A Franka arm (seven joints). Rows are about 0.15 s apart.
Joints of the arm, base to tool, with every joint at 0 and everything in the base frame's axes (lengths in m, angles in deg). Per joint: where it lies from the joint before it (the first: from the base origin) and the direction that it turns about. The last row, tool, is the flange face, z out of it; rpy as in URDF.
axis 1: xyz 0 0 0.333 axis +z
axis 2: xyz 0 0 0 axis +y
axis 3: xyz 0 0 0.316 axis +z
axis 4: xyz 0.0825 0 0 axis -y
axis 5: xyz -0.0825 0 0.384 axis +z
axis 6: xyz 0 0 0 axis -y
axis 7: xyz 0.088 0 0 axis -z
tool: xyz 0 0 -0.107 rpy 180 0 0
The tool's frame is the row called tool.
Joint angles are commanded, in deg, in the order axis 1, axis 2, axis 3, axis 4, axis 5, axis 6, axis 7. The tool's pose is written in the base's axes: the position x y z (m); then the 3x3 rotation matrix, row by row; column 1 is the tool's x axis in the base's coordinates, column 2 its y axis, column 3 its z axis. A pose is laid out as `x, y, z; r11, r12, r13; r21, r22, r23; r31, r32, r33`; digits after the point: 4 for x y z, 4 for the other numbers.
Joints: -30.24, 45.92, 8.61, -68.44, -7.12, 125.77, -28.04
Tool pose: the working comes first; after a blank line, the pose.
Where each joint sits with the arm in this pose, in the base's axes (m; each line is computed from the numbers above, not from the rounded line before):
axis 1: 0.0000 0.0000 0.3330
axis 2: 0.0000 0.0000 0.3330
axis 3: 0.1961 -0.1143 0.5528
axis 4: 0.2514 -0.1322 0.4942
axis 5: 0.6054 -0.2820 0.4136
axis 6: 0.6054 -0.2820 0.4136
axis 7: 0.6856 -0.3132 0.4318
the tool: 0.7059 -0.3218 0.3271

0.7059, -0.3218, 0.3271; 0.9759, 0.1076, 0.1897; 0.1246, -0.9890, -0.0802; 0.1790, 0.1019, -0.9786
